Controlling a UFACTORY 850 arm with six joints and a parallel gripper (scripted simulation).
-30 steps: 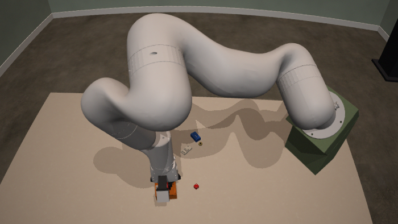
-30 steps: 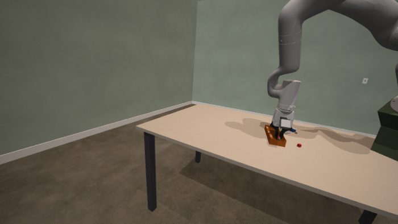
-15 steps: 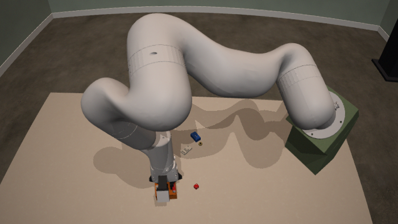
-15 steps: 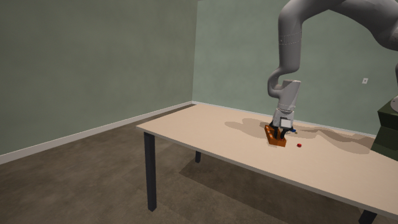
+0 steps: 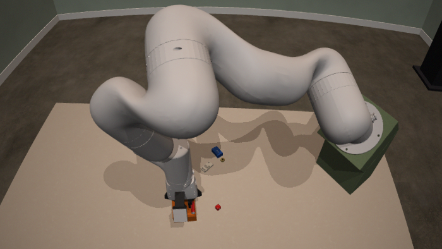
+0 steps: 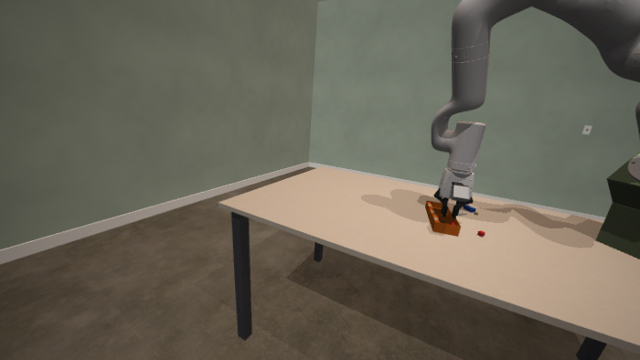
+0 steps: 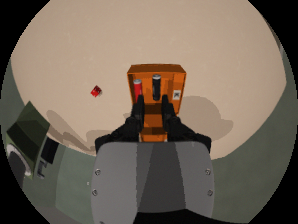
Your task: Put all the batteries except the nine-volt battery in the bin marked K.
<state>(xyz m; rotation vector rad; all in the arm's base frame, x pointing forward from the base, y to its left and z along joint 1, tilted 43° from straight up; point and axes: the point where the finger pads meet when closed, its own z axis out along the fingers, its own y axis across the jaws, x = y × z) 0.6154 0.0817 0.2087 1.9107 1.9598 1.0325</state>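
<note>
The black battery lies 1 cm ahead of my hand and 6 cm below it. From my hand the other things lie so: orange bin (2 cm ahead, 8 cm to the right, 5 cm below); then red cylindrical battery (2 cm behind, 1 cm to the right, 6 cm below); then small red block (12 cm behind, 2 cm to the right, 7 cm below).
</note>
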